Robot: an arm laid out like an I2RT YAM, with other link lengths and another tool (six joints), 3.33 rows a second.
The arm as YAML. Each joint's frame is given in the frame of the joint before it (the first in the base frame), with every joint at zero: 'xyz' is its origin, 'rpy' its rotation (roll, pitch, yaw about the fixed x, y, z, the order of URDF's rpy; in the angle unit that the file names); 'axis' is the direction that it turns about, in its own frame. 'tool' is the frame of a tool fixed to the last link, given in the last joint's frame.
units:
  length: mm
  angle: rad
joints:
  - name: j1
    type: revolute
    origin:
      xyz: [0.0, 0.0, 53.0]
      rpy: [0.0, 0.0, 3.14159]
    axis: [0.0, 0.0, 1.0]
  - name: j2
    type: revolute
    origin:
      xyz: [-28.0, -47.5, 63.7]
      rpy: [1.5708, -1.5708, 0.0]
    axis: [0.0, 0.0, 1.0]
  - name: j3
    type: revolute
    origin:
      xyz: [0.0, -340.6, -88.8]
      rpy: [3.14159, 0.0, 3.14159]
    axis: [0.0, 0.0, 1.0]
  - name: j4
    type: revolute
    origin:
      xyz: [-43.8, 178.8, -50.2]
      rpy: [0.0, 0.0, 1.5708]
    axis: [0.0, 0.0, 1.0]
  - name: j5
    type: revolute
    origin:
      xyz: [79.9, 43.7, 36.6]
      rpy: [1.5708, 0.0, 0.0]
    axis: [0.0, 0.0, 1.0]
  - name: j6
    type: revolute
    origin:
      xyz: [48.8, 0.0, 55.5]
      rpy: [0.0, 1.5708, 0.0]
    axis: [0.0, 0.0, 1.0]
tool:
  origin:
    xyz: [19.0, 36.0, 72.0]
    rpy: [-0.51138, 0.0, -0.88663]
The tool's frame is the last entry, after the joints.
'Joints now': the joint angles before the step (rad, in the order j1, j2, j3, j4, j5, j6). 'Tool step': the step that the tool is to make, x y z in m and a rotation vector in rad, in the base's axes. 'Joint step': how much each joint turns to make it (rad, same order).
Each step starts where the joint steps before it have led.
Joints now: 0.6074 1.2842 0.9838 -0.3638 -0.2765 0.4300
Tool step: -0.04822 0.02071 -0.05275 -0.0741 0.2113 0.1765
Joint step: 0.1419 0.0170 -0.1186 -0.0657 -0.0770 0.0311
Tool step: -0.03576 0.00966 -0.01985 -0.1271 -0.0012 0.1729
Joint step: 0.1817 -0.0100 -0.0511 -0.0675 0.0733 -0.0474
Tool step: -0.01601 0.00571 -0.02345 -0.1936 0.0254 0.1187
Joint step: 0.1182 0.0874 0.0044 -0.1032 0.0739 -0.0430
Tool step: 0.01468 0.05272 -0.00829 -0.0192 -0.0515 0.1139
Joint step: 0.0638 0.1638 0.0730 0.0850 0.0301 -0.0688
